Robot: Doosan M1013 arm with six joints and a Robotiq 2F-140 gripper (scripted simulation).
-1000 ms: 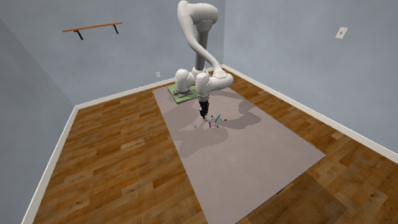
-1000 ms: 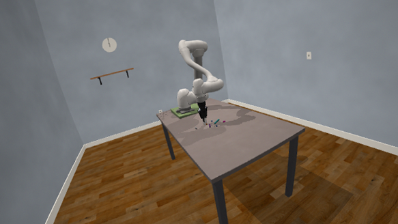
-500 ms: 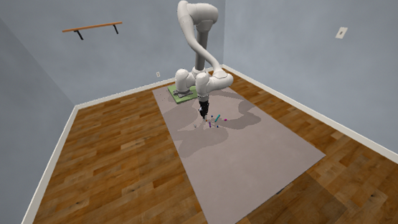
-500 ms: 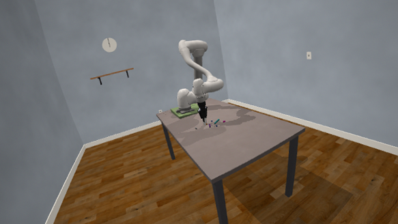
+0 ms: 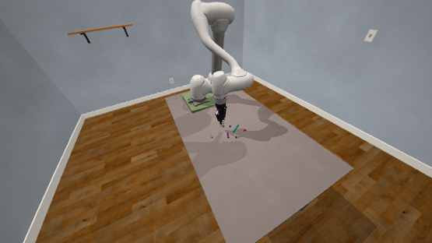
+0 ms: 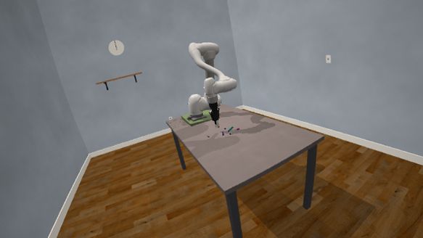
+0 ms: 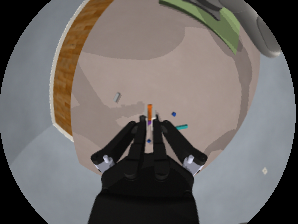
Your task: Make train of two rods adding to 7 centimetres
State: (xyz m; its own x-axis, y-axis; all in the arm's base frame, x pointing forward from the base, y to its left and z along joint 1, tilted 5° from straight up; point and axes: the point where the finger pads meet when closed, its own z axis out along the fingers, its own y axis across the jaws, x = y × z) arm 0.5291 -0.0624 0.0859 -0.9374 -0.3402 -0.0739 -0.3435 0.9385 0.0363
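Now: the grey rod 110 mm to the right of my hand and 80 mm below it. Also, from my hand: orange rod: 30 mm below; then purple rod: 70 mm ahead, 80 mm below; then blue rod: 80 mm to the left, 80 mm below.
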